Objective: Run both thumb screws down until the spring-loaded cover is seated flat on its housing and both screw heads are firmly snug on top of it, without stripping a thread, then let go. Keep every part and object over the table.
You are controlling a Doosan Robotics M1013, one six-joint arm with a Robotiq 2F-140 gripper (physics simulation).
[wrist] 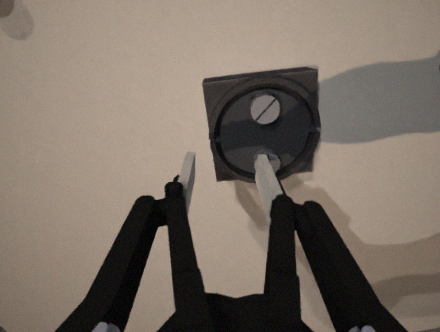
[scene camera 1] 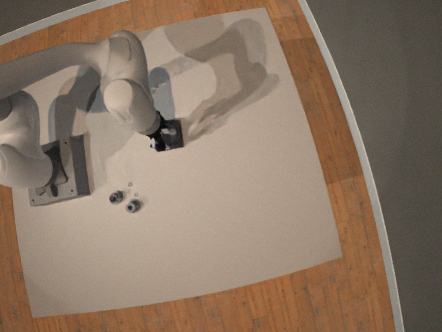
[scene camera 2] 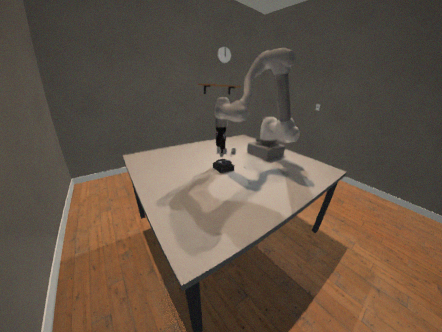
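Seen in the pictures: gripper, fingertip midpoint: (wrist: 225, 165) (scene camera 1: 167, 140) (scene camera 2: 219, 155); arm's base, link origin: (scene camera 1: 48, 171) (scene camera 2: 267, 144).
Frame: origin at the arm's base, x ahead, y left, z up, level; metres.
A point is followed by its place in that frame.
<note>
The dark square housing (scene camera 1: 178, 143) {x 0.613, y -0.128, z -0.064 m} (scene camera 2: 224, 168) {x 0.626, y -0.017, z -0.071 m} (wrist: 212, 110) {x 0.537, y -0.114, z -0.064 m} stands on the table. Its round dark cover (wrist: 240, 131) {x 0.567, y -0.092, z -0.052 m} lies inside a raised ring. One pale screw head (wrist: 265, 109) {x 0.549, y -0.060, z -0.039 m} with a diagonal slot shows fully in the wrist view. The other screw head (wrist: 274, 161) {x 0.610, y -0.066, z -0.040 m} is mostly hidden behind the right fingertip. My gripper (scene camera 1: 160, 143) {x 0.579, y -0.115, z -0.005 m} (scene camera 2: 221, 152) {x 0.579, y -0.115, z -0.005 m} (wrist: 225, 165) {x 0.579, y -0.115, z -0.005 m} is partly open and empty, above the housing. Its right fingertip overlaps the second screw in the wrist view, and its left one shows beside the housing. Whether the cover is flat or the screws are snug, I cannot tell.
Two grey stepped cylinders (scene camera 1: 116, 197) {x 0.259, y -0.237, z -0.058 m} (scene camera 1: 133, 206) {x 0.321, y -0.306, z -0.055 m} stand on the table (scene camera 1: 225, 225) {x 0.656, y -0.544, z -0.105 m} (scene camera 2: 165, 170) {x 0.943, y -0.347, z -0.104 m}, with two small rings (scene camera 1: 130, 184) {x 0.331, y -0.202, z -0.102 m} (scene camera 1: 136, 194) {x 0.341, y -0.257, z -0.103 m} near them. The arm's grey base block (scene camera 1: 81, 167) {x 0.136, y -0.034, z -0.062 m} (scene camera 2: 265, 151) {x 0.156, y 0.068, z -0.020 m} is at the table's robot side.
</note>
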